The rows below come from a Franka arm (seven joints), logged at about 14 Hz.
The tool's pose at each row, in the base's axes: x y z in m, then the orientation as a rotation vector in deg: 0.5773, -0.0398, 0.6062, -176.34, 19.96, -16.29; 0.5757, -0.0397, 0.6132, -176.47, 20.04, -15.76; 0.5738, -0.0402, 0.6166, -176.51, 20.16, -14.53; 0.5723, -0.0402, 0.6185, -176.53, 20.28, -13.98; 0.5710, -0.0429, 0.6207, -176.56, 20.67, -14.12; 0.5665, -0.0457, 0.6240, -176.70, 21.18, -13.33; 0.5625, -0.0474, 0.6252, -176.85, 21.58, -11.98; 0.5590, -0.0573, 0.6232, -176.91, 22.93, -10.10; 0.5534, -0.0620, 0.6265, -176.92, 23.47, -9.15
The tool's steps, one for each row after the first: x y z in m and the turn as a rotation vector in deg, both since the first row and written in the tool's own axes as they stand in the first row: -0.0003, -0.0001, -0.0072, -0.13, -0.33, 0.04; -0.0014, 0.0006, -0.0109, -0.18, -1.12, 0.13; -0.0025, 0.0009, -0.0130, -0.21, -1.47, 0.21; -0.0028, 0.0037, -0.0154, -0.31, -1.37, 0.45; -0.0059, 0.0072, -0.0195, -0.53, -1.86, 0.76; -0.0091, 0.0097, -0.0215, -0.75, -2.71, 1.00; -0.0106, 0.0202, -0.0203, -1.08, -3.88, 1.86; -0.0143, 0.0258, -0.0246, -1.21, -4.48, 2.21
